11 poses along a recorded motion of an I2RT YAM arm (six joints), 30 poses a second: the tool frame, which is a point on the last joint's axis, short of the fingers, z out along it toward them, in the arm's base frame.
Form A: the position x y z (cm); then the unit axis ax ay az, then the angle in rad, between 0 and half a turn.
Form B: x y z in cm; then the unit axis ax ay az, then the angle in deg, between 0 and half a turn. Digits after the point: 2 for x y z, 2 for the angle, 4 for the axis.
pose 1, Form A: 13.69 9.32 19.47 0.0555 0.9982 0.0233 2.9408
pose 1, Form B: 13.69 9.32 19.47 0.0555 0.9982 0.0233 168.50
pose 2, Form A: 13.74 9.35 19.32 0.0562 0.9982 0.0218 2.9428
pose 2, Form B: 13.74 9.35 19.32 0.0562 0.9982 0.0218 168.61
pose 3, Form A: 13.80 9.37 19.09 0.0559 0.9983 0.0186 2.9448
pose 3, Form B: 13.80 9.37 19.09 0.0559 0.9983 0.0186 168.72
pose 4, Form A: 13.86 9.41 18.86 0.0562 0.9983 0.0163 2.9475
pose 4, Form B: 13.86 9.41 18.86 0.0562 0.9983 0.0163 168.88
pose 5, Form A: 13.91 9.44 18.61 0.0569 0.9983 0.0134 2.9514
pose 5, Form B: 13.91 9.44 18.61 0.0569 0.9983 0.0134 169.10
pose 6, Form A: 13.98 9.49 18.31 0.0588 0.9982 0.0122 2.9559
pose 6, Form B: 13.98 9.49 18.31 0.0588 0.9982 0.0122 169.36
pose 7, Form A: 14.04 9.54 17.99 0.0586 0.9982 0.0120 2.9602
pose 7, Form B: 14.04 9.54 17.99 0.0586 0.9982 0.0120 169.61
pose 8, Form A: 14.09 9.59 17.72 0.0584 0.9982 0.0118 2.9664
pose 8, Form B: 14.09 9.59 17.72 0.0584 0.9982 0.0118 169.96
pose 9, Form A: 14.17 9.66 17.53 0.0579 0.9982 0.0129 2.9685
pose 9, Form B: 14.17 9.66 17.53 0.0579 0.9982 0.0129 170.08
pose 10, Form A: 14.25 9.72 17.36 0.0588 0.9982 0.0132 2.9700
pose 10, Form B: 14.25 9.72 17.36 0.0588 0.9982 0.0132 170.17
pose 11, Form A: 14.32 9.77 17.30 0.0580 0.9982 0.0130 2.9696
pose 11, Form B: 14.32 9.77 17.30 0.0580 0.9982 0.0130 170.15
